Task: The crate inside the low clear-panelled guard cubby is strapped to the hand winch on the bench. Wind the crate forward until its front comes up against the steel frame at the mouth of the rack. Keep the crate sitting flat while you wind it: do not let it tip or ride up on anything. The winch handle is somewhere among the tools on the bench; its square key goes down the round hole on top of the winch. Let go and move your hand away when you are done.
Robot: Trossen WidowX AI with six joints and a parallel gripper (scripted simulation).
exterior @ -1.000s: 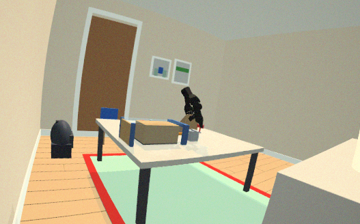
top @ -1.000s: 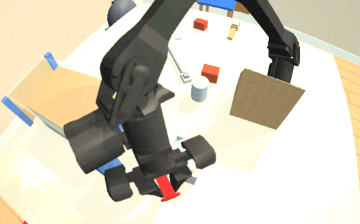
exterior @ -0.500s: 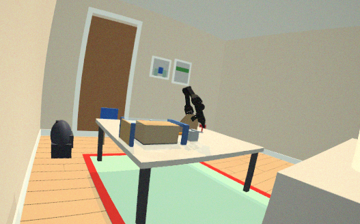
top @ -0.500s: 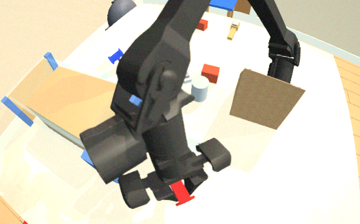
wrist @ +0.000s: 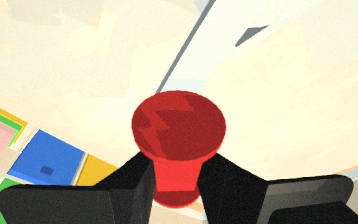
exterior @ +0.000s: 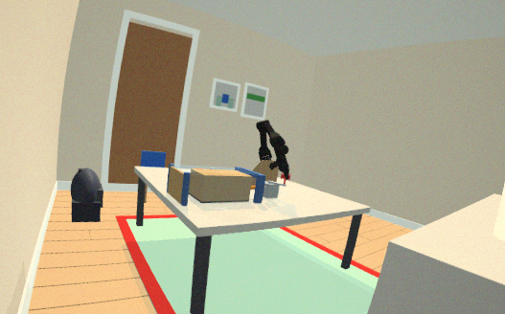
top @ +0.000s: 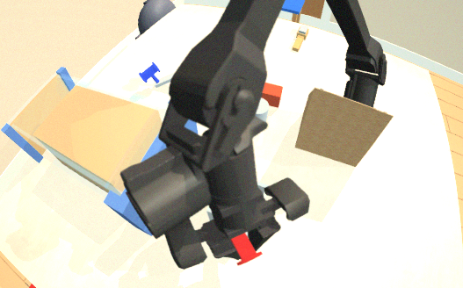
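Right now my gripper tip is 20 mm short of the winch handle, 50 mm to the left of it and 30 mm above it. From my gripper tip the other things lie so: grey winch (30 mm ahead, 110 mm to the right, 100 mm below); then blue steel frame (200 mm ahead, 120 mm to the right, 30 mm below); then red spool-shaped grip (10 mm ahead, 10 mm to the right).
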